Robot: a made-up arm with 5 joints. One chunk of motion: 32 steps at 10 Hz.
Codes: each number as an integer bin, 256 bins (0 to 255) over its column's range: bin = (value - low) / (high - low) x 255, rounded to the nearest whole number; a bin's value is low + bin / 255 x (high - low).
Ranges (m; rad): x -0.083..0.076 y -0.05..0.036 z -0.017..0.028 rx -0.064..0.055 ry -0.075..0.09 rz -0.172..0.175
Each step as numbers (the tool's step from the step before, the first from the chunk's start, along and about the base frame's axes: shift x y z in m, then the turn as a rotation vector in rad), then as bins.
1 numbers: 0.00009 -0.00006 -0.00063 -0.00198 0.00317 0.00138
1 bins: 133 148 93 133 121 127
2 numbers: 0.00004 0.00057 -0.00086 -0.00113 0.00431 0.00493
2 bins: 133 150 91 135 123 130
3 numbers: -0.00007 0.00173 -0.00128 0.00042 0.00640 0.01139
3 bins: 133 153 89 138 126 135
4 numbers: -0.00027 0.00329 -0.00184 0.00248 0.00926 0.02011
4 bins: 133 158 86 142 130 141
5 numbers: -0.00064 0.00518 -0.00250 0.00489 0.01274 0.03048
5 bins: 132 164 82 148 136 149
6 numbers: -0.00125 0.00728 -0.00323 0.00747 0.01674 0.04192
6 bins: 131 170 78 153 142 157
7 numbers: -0.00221 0.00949 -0.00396 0.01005 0.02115 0.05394
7 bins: 130 176 74 159 149 166
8 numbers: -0.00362 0.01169 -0.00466 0.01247 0.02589 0.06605
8 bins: 127 183 70 164 156 175
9 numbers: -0.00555 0.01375 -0.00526 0.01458 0.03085 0.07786
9 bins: 124 189 67 168 164 184
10 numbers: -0.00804 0.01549 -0.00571 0.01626 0.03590 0.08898
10 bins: 120 194 64 172 171 192
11 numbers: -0.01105 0.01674 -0.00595 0.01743 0.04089 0.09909
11 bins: 115 198 63 174 179 199
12 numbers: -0.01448 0.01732 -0.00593 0.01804 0.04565 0.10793
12 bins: 110 200 63 176 186 206
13 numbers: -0.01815 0.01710 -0.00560 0.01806 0.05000 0.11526
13 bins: 104 199 65 176 193 211
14 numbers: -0.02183 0.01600 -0.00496 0.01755 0.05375 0.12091
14 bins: 98 196 68 175 199 215
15 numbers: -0.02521 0.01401 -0.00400 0.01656 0.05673 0.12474
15 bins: 93 190 74 173 204 218
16 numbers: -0.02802 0.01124 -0.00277 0.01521 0.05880 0.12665
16 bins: 88 182 81 170 207 219
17 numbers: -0.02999 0.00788 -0.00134 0.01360 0.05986 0.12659
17 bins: 85 172 89 166 208 219
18 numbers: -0.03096 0.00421 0.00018 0.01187 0.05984 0.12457
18 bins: 83 161 97 163 208 218
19 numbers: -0.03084 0.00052 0.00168 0.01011 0.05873 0.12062
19 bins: 84 150 106 159 207 215
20 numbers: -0.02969 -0.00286 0.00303 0.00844 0.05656 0.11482
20 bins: 85 140 114 155 203 211
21 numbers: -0.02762 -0.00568 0.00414 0.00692 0.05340 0.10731
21 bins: 89 131 120 152 198 205
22 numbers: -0.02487 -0.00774 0.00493 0.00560 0.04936 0.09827
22 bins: 93 125 124 149 192 199
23 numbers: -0.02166 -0.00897 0.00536 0.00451 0.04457 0.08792
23 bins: 98 122 127 147 185 191
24 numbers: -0.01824 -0.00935 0.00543 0.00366 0.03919 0.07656
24 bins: 104 121 127 145 176 183
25 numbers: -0.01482 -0.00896 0.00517 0.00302 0.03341 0.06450
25 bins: 109 122 126 144 168 174
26 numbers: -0.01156 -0.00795 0.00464 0.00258 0.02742 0.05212
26 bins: 115 125 123 143 158 165
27 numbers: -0.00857 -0.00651 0.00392 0.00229 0.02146 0.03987
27 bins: 119 129 119 142 149 156
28 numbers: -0.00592 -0.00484 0.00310 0.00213 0.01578 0.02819
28 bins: 124 134 114 142 140 147
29 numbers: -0.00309 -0.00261 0.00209 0.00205 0.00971 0.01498
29 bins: 128 141 108 142 131 137
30 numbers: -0.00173 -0.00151 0.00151 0.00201 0.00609 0.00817
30 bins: 130 144 105 141 125 132
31 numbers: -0.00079 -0.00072 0.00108 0.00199 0.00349 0.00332
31 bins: 132 146 102 141 121 129
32 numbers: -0.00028 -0.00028 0.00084 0.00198 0.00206 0.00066
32 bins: 133 147 101 141 119 127
